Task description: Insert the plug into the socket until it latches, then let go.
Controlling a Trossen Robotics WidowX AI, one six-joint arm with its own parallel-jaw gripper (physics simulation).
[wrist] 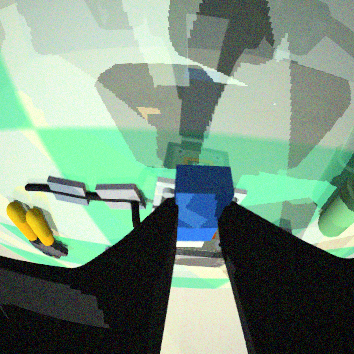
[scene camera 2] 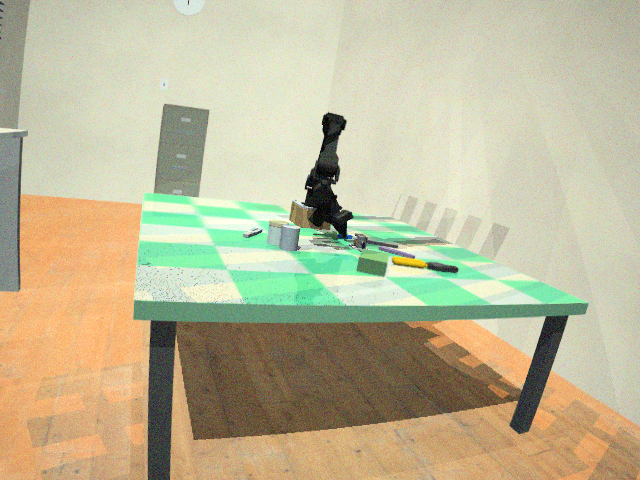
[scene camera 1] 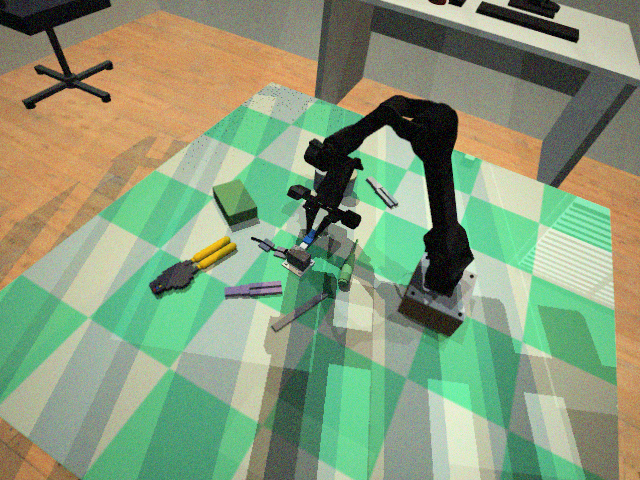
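Observation:
The blue plug has a white nose that points at the socket. The socket is a dark grey box on a pale plate on the table. My gripper is shut on the plug, with one black finger on each side of it. The white nose is right at the near side of the socket in scene camera 1. In the wrist view the plug hides much of the socket and its opening, with a bit of orange showing beside the nose. I cannot tell how far the nose is in.
A black cable with grey tabs lies beside the socket. A green bottle lies on the other side. Yellow-handled pliers, a green block, a purple clip and a grey bar lie around.

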